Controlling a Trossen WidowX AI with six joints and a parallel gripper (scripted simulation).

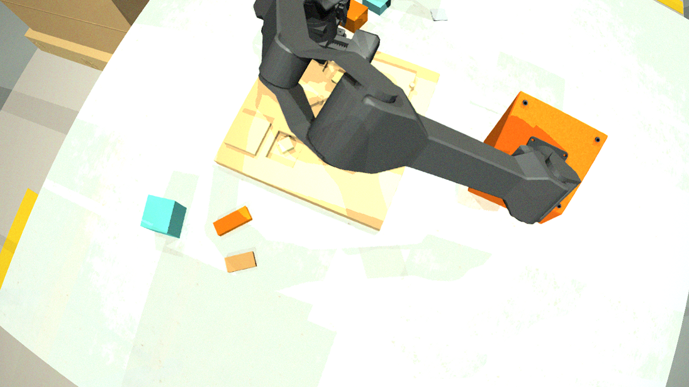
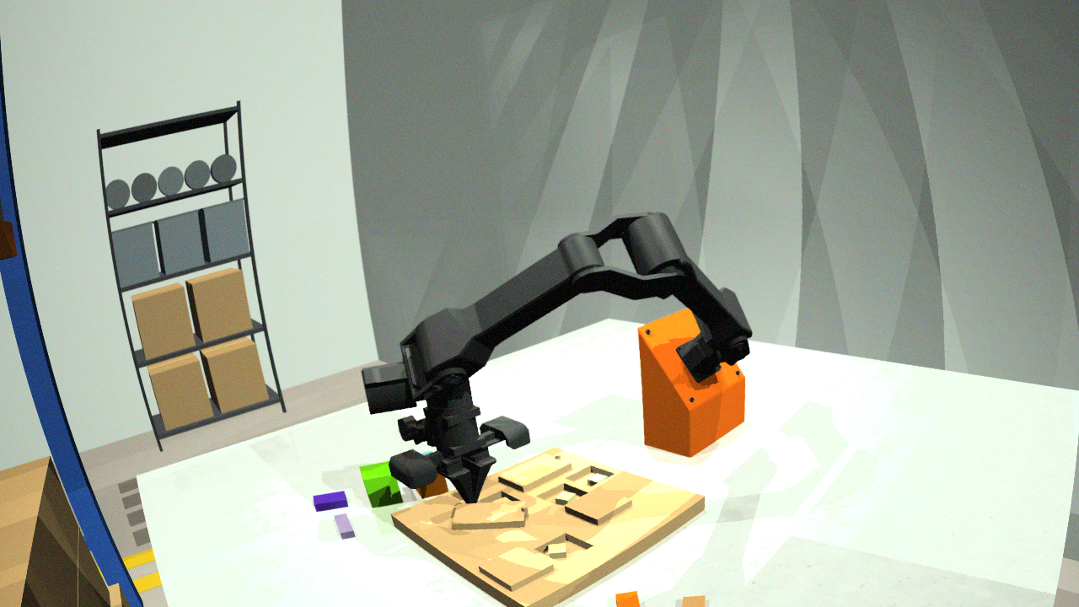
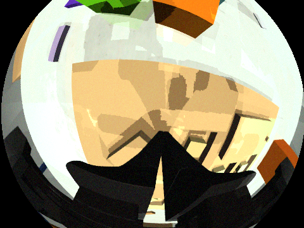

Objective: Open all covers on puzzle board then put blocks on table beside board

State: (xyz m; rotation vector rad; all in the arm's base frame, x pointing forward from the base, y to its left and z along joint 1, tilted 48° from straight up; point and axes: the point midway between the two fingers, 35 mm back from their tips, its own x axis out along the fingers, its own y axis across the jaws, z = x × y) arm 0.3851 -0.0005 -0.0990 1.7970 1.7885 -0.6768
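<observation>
Now: the orange cube 120 mm to the right of my gripper tip. Also, from my gripper tip: green cube 70 mm ahead, 150 mm to the right; then pale cyan block 30 mm behind, 180 mm to the right, 10 mm below; then lilac tile 160 mm ahead, 100 mm to the right, 20 mm below.
</observation>
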